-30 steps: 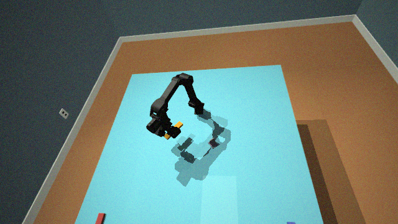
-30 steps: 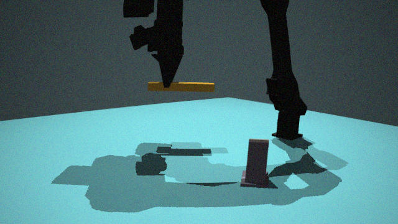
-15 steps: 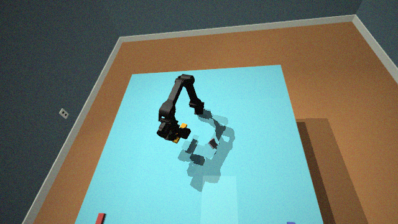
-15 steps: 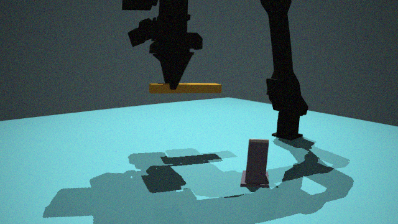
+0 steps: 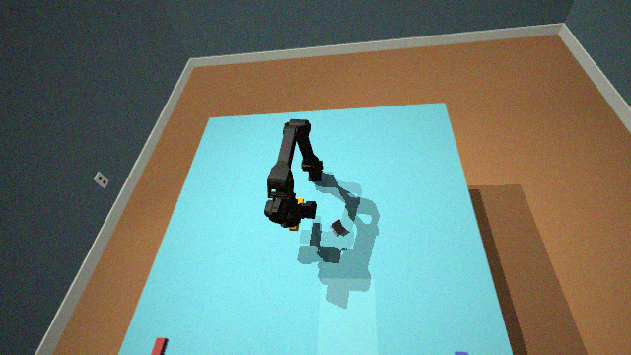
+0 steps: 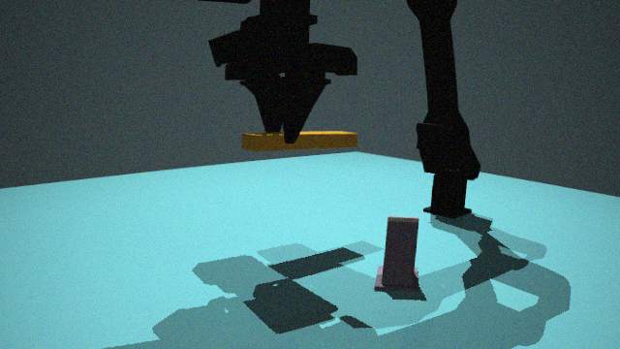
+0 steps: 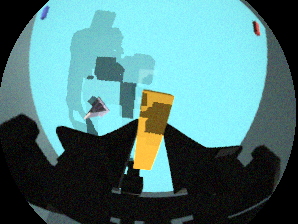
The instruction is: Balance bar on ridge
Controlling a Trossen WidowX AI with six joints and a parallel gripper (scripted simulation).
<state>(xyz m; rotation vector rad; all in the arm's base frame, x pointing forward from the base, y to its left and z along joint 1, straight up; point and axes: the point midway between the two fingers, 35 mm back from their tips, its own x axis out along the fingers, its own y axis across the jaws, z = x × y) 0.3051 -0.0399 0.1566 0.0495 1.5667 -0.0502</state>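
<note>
Now: gripper tip 3 cm past the orange bar. The rest, counted from my gripper tip: red block: 43 cm ahead, 46 cm to the right, 11 cm below.
</note>
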